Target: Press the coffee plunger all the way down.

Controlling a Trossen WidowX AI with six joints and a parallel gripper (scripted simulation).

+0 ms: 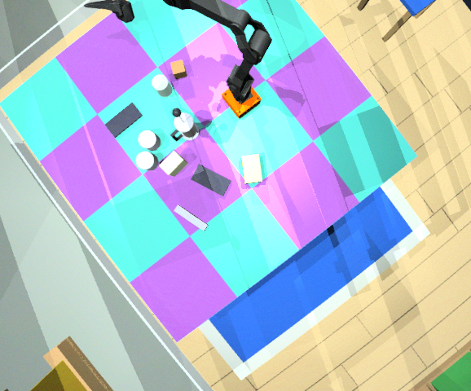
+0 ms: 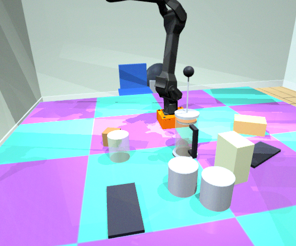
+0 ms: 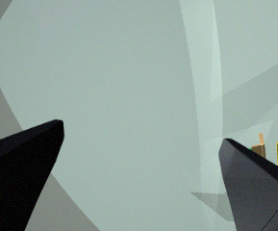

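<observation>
The glass coffee press is 1 cm behind my gripper tip, 24 cm to the left of it and 46 cm below it. From my gripper tip the other things lie so: cream block (10 cm ahead, 33 cm to the left, 54 cm below).
</observation>
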